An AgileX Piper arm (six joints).
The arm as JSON. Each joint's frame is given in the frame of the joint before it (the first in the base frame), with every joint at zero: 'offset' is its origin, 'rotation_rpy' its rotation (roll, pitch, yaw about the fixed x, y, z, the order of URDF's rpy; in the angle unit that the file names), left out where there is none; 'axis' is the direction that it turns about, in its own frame. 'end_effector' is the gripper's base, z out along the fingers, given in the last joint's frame.
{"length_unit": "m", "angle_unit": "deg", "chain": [
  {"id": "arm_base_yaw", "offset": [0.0, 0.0, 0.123], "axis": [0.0, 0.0, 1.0]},
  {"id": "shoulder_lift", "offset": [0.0, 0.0, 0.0], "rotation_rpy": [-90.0, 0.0, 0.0], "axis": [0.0, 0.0, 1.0]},
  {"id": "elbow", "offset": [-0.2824, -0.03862, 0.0], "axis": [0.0, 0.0, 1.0]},
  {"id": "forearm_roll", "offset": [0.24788, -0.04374, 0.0], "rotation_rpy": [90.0, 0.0, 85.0], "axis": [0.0, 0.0, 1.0]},
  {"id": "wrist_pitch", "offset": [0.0, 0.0, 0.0], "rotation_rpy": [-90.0, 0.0, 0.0], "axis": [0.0, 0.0, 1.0]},
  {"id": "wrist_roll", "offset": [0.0, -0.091, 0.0], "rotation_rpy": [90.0, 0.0, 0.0], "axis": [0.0, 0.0, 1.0]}
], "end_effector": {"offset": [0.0, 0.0, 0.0]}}
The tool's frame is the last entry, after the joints.
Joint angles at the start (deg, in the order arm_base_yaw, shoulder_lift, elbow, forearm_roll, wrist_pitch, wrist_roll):
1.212, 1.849, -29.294, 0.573, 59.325, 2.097
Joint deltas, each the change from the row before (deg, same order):
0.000, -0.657, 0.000, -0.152, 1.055, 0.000
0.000, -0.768, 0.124, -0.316, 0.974, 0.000
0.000, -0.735, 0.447, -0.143, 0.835, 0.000
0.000, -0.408, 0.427, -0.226, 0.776, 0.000
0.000, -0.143, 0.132, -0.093, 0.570, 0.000
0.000, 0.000, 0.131, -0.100, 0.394, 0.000
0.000, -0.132, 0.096, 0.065, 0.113, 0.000
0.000, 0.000, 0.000, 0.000, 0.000, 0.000
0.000, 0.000, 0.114, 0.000, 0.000, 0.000
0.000, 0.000, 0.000, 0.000, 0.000, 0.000
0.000, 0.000, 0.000, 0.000, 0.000, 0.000
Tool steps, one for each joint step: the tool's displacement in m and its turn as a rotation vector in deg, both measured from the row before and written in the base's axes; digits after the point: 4 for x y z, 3 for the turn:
-0.0026, -0.0003, -0.0015, -0.141, 0.395, -0.075
-0.0026, -0.0005, -0.0020, -0.273, 0.324, -0.170
-0.0017, -0.0002, -0.0034, -0.131, 0.544, -0.079
-0.0008, -0.0003, -0.0032, -0.203, 0.791, -0.128
-0.0005, -0.0001, -0.0014, -0.087, 0.557, -0.055
0.0000, -0.0001, -0.0012, -0.092, 0.523, -0.058
-0.0002, 0.0001, -0.0006, 0.053, 0.078, 0.036
0.0000, 0.0000, 0.0000, 0.000, 0.000, 0.000
0.0002, 0.0000, -0.0005, -0.002, 0.114, 0.000
0.0000, 0.0000, 0.0000, 0.000, 0.000, 0.000
0.0000, 0.0000, 0.0000, 0.000, 0.000, 0.000

